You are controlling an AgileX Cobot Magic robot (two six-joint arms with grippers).
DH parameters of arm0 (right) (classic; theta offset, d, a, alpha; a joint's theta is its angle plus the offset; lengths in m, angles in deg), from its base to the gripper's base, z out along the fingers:
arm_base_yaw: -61.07 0.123 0 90
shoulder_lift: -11.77 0 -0.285 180
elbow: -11.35 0 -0.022 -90
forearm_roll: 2.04 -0.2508 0 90
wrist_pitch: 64.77 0 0.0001 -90
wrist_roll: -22.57 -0.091 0 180
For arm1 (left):
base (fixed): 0 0 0 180
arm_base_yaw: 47.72 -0.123 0 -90
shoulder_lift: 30.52 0 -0.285 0
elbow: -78.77 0 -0.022 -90
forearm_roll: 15.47 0.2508 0 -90
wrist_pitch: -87.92 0 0.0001 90
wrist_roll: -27.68 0.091 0 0
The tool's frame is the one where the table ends.
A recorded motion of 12 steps. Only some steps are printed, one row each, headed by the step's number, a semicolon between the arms.
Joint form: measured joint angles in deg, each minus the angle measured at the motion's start. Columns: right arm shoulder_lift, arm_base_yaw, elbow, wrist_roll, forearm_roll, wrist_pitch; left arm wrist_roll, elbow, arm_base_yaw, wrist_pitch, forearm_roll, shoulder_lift.
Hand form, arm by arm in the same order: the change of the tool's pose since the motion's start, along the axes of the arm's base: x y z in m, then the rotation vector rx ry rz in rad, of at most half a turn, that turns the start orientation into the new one. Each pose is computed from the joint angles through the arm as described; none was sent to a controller.
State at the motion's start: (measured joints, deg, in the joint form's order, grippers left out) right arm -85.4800 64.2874 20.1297 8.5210 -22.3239 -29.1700; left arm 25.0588 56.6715 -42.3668 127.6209 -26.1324 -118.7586
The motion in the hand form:
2: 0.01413 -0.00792 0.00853 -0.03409 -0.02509 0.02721; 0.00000 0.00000 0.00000 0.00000 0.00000 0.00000
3: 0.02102 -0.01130 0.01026 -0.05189 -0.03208 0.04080; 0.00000 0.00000 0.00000 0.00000 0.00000 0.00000
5: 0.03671 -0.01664 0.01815 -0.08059 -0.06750 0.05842; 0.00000 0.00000 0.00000 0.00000 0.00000 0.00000
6: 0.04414 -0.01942 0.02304 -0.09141 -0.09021 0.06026; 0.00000 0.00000 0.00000 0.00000 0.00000 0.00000
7: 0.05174 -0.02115 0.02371 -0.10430 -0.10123 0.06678; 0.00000 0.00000 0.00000 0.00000 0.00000 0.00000
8: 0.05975 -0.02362 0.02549 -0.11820 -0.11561 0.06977; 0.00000 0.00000 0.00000 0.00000 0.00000 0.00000
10: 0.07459 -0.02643 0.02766 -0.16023 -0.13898 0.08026; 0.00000 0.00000 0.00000 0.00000 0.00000 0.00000
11: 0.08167 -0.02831 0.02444 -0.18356 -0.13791 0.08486; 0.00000 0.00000 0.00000 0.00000 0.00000 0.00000
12: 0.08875 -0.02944 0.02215 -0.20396 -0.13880 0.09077; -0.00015 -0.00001 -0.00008 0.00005 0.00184 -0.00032
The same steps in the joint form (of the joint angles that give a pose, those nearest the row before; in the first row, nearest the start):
2: -2.24 -1.53 -4.43 3.40 0.00 1.63; 0.00 0.00 0.00 0.00 0.00 0.00
3: -3.51 -2.12 -6.34 4.93 0.12 2.26; 0.00 0.00 0.00 0.00 0.00 0.00
5: -6.08 -2.99 -10.98 7.20 0.34 2.83; 0.00 0.00 0.00 0.00 0.00 0.00
6: -7.21 -3.39 -13.27 7.93 0.44 2.83; 0.00 0.00 0.00 0.00 0.00 0.00
7: -8.64 -3.62 -15.17 8.71 0.65 2.83; 0.00 0.00 0.00 0.00 0.00 0.00
8: -10.09 -3.91 -17.35 9.30 1.02 2.83; 0.00 0.00 0.00 0.00 0.00 0.00
10: -12.88 -4.01 -21.47 9.81 3.07 2.83; 0.00 0.00 0.00 0.00 0.00 0.00
11: -14.42 -4.09 -22.98 9.92 4.35 2.83; 0.00 0.00 0.00 0.00 0.00 0.00
12: -15.95 -4.09 -24.70 10.05 5.46 2.95; 0.00 0.00 0.00 0.11 0.00 0.00

